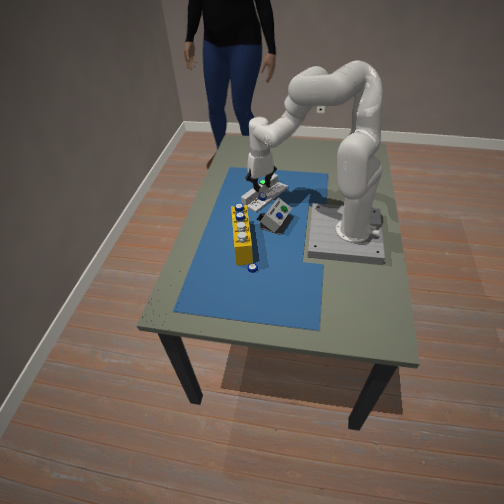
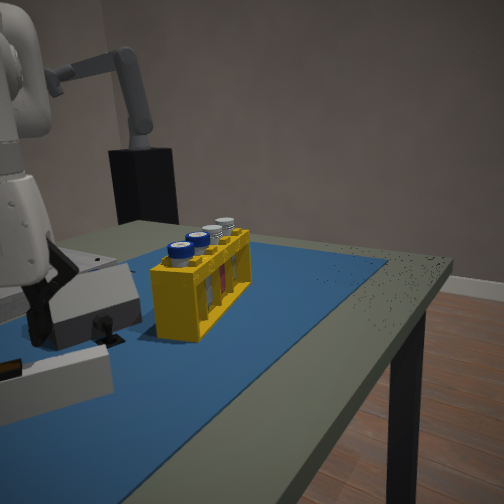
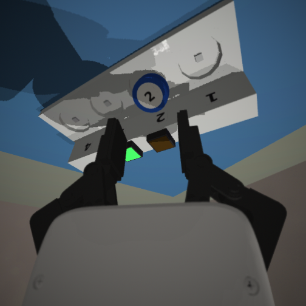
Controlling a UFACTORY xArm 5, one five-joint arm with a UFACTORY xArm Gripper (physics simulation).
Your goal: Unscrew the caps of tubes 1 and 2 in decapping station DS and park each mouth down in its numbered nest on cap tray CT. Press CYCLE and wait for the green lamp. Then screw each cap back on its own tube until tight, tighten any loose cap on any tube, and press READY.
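Observation:
The cap tray (image 1: 281, 188) (image 2: 70, 382) (image 3: 232, 86) holds the blue-rimmed cap 2 (image 1: 262, 196) (image 3: 149, 96), number up, at nest 2. Nests 1, 3 and 4 are empty. The green lamp (image 1: 263, 182) (image 3: 132, 153) is lit. My gripper (image 1: 262, 187) (image 3: 149, 126) is part open and empty, above the tray. The yellow decapping station (image 1: 244, 254) (image 2: 175, 305) holds two tubes with blue caps (image 2: 180, 249) (image 2: 198, 238) and two uncapped tubes (image 2: 212, 233) (image 2: 225, 225); their numbers are not readable. A loose blue-rimmed cap (image 1: 252, 268) lies on the mat beside the station's near end.
A sloped grey control box (image 1: 272, 219) (image 2: 95, 295) with a green button (image 1: 284, 208) and a blue button (image 1: 279, 215) stands between station, tray and arm base (image 1: 325, 248). All stand on the blue mat (image 1: 280, 295) or table (image 1: 365, 310). A person (image 1: 231, 65) stands behind the table.

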